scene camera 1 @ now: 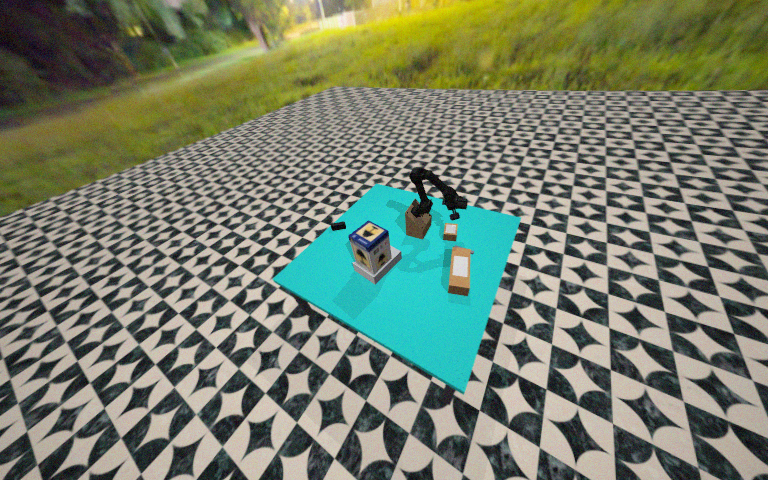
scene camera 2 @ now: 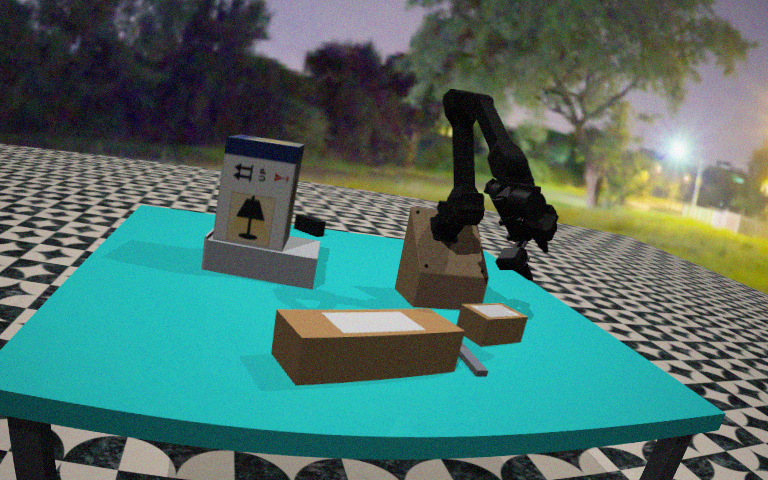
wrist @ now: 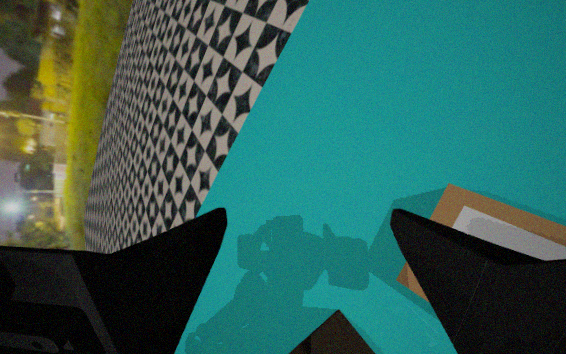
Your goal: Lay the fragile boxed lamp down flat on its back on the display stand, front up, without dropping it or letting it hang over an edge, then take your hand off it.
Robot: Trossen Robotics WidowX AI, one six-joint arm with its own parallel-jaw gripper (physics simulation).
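Pixels of known places: gripper, fingertip midpoint: (scene camera 2: 538, 265) (wrist: 307, 216); arm's base at its link origin: (scene camera 1: 415, 212) (scene camera 2: 443, 230).
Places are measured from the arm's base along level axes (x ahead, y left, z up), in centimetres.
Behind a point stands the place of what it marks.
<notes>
The boxed lamp (scene camera 1: 370, 249) @(x 52.9, y -4.7, z 11.5 cm) (scene camera 2: 257, 192) @(x 45.4, y -2.8, z 2.7 cm), white with a blue band at the top and lamp pictures, stands upright on the display stand (scene camera 1: 376, 275) @(x 53.7, y -3.7, z -10.6 cm) (scene camera 2: 260, 267) @(x 42.6, y -0.7, z -14.0 cm), a low pale grey block. In scene camera 2 a bare part of the stand's top shows to the right of the box. My gripper (scene camera 1: 459, 211) @(x -13.8, y 23.2, z -0.9 cm) (scene camera 2: 536, 264) @(x -13.8, y 23.2, z -0.9 cm) (wrist: 307, 216) @(x -13.8, y 23.2, z -0.9 cm) is open and empty. It hangs above the table on the other side of the arm's base from the lamp, well apart from it. The lamp and stand do not show in the wrist view.
A brown base block (scene camera 1: 417, 226) @(x 7.8, y 4.8, z -5.8 cm) (scene camera 2: 441, 285) @(x 2.0, y 9.0, z -11.3 cm) carries the arm. A small labelled carton (scene camera 1: 450, 236) @(x 2.2, y 27.0, z -12.8 cm) (scene camera 2: 492, 331) @(x -0.9, y 30.6, z -13.8 cm) (wrist: 500, 209) @(x -7.1, y 28.8, z -11.1 cm) sits near it. A long labelled carton (scene camera 1: 459, 285) @(x 42.3, y 43.4, z -9.1 cm) (scene camera 2: 368, 359) @(x 30.5, y 46.5, z -13.1 cm) lies farther forward, with a grey bar (scene camera 2: 472, 360) @(x 8.1, y 40.2, z -15.9 cm) at its end. A black block (scene camera 1: 338, 225) @(x 21.3, y -56.4, z -12.6 cm) (scene camera 2: 309, 225) @(x 20.8, y -55.6, z -14.2 cm) shows beyond the stand.
</notes>
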